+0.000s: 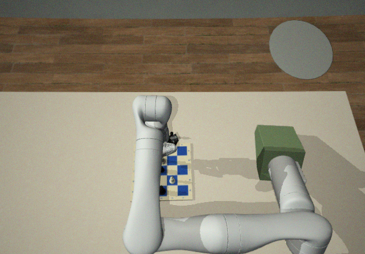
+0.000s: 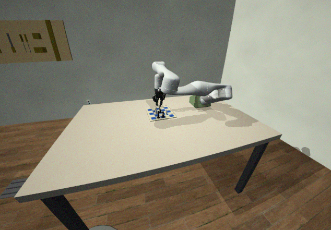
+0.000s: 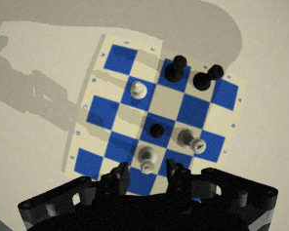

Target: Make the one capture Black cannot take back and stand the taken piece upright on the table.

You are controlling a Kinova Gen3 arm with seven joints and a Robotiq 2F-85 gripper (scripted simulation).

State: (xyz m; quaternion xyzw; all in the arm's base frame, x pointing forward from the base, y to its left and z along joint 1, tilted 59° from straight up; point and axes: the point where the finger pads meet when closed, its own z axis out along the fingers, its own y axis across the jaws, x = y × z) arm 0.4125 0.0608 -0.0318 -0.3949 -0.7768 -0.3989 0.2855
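Right now my hand is 7 cm above the blue-and-cream chessboard and 4 cm to the right of it. Also, from my hand: white piece: 7 cm to the left, 5 cm below, 5 cm behind.
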